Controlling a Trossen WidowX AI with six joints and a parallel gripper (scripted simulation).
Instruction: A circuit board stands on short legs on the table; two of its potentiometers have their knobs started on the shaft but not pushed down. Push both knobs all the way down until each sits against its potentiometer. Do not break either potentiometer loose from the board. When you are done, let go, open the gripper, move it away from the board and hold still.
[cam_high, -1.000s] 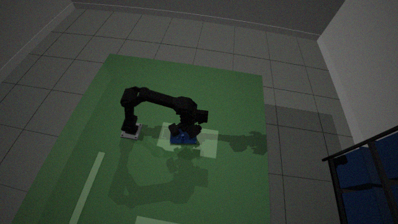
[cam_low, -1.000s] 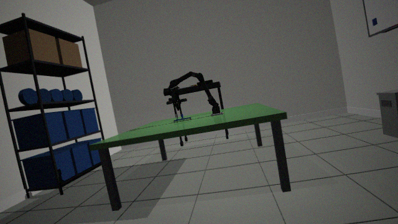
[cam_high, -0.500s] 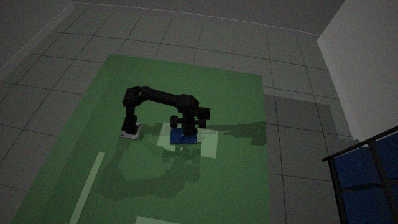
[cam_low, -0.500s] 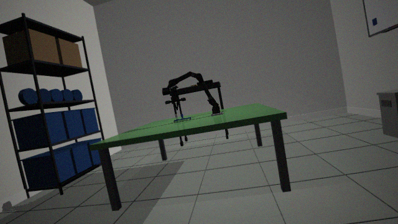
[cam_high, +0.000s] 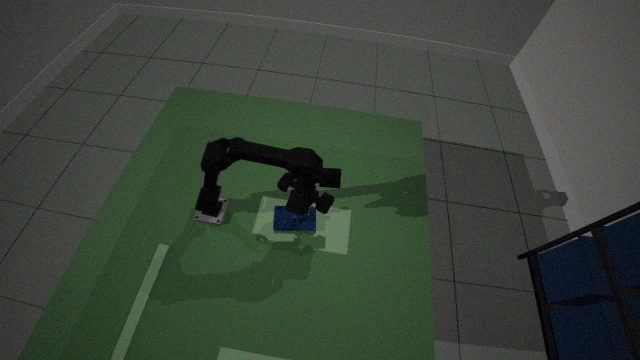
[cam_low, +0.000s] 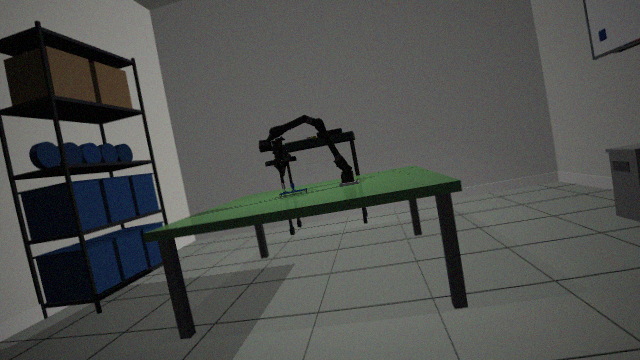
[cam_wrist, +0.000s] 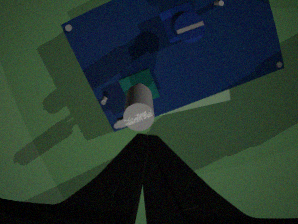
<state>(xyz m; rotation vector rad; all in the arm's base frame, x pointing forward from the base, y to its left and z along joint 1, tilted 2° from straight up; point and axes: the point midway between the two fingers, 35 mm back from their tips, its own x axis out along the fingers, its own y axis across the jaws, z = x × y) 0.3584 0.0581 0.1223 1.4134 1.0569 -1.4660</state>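
Right now my gripper tip is 10 mm short of the pale knob, 10 mm to the right of it and 50 mm above it.
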